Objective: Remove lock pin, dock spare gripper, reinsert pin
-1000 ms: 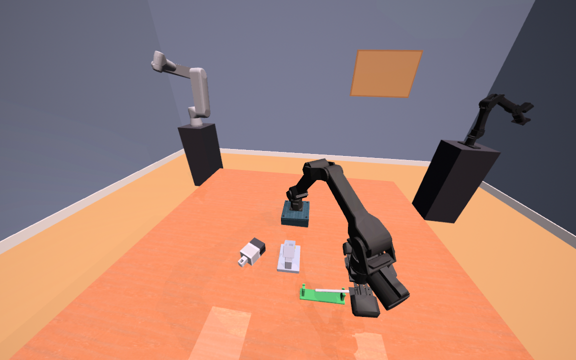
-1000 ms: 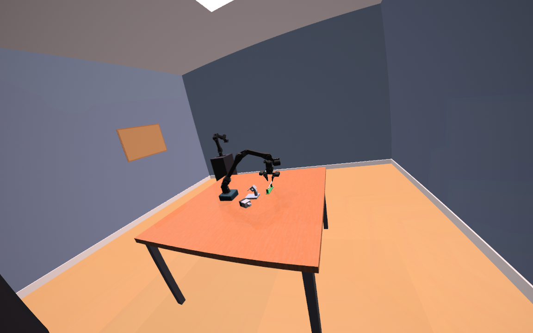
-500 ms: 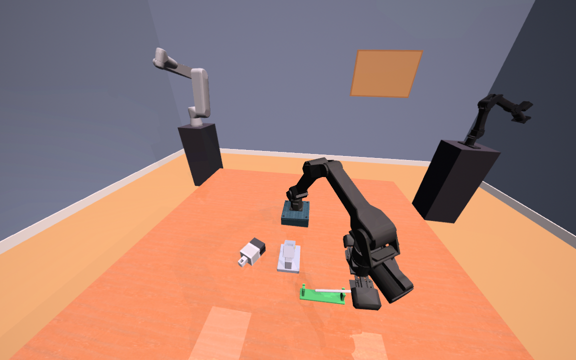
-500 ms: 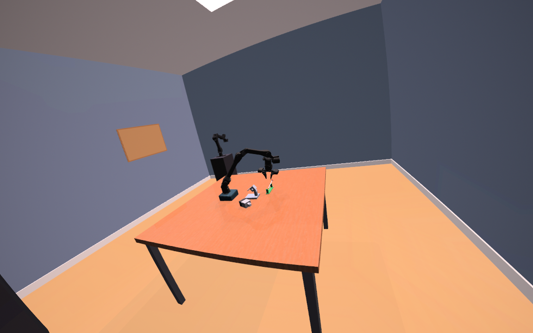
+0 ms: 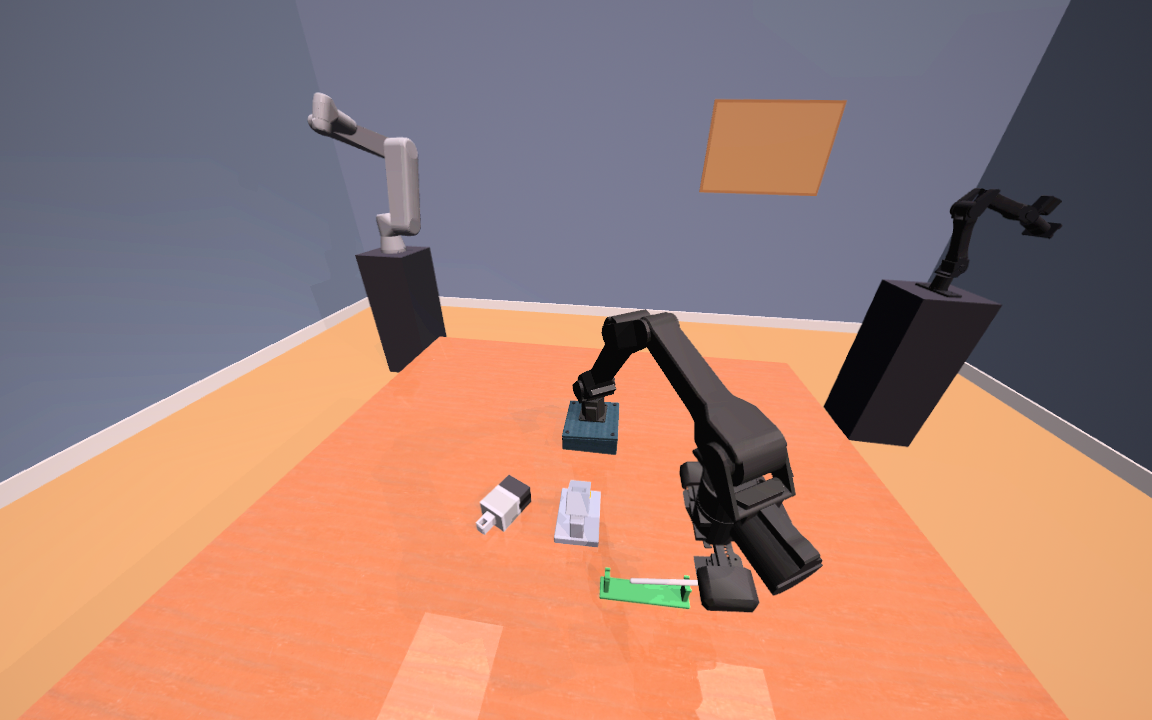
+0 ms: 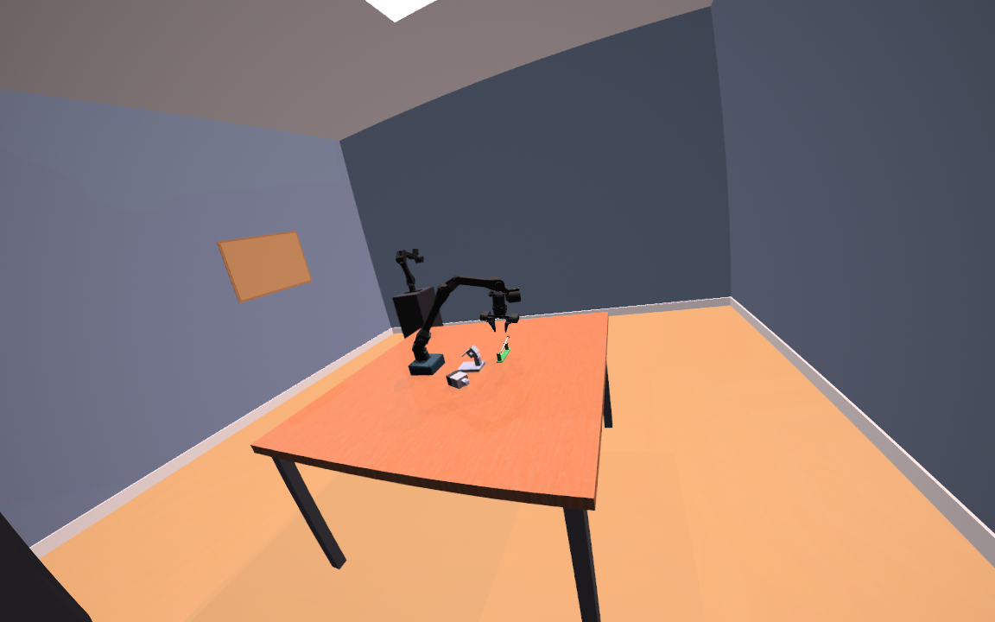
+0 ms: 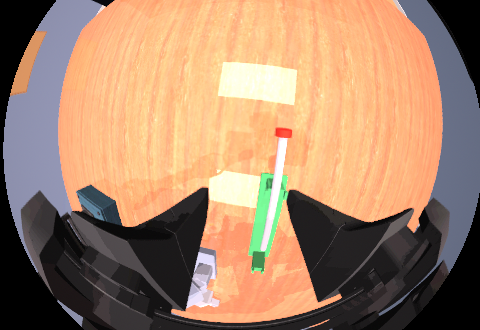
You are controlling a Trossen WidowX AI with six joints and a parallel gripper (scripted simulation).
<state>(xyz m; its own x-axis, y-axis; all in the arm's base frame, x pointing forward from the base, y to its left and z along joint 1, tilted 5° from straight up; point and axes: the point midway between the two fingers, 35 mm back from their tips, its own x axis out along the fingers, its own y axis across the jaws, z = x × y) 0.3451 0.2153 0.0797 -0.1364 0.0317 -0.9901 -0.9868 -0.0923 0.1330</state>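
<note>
Right now my gripper tip is 8 cm to the left of the green stand, 7 cm above it and 3 cm short of it. Also, from my gripper tip: mount: 20 cm to the right, 7 cm behind, 4 cm below; spare gripper: 35 cm to the right, 7 cm below, 6 cm behind.
</note>
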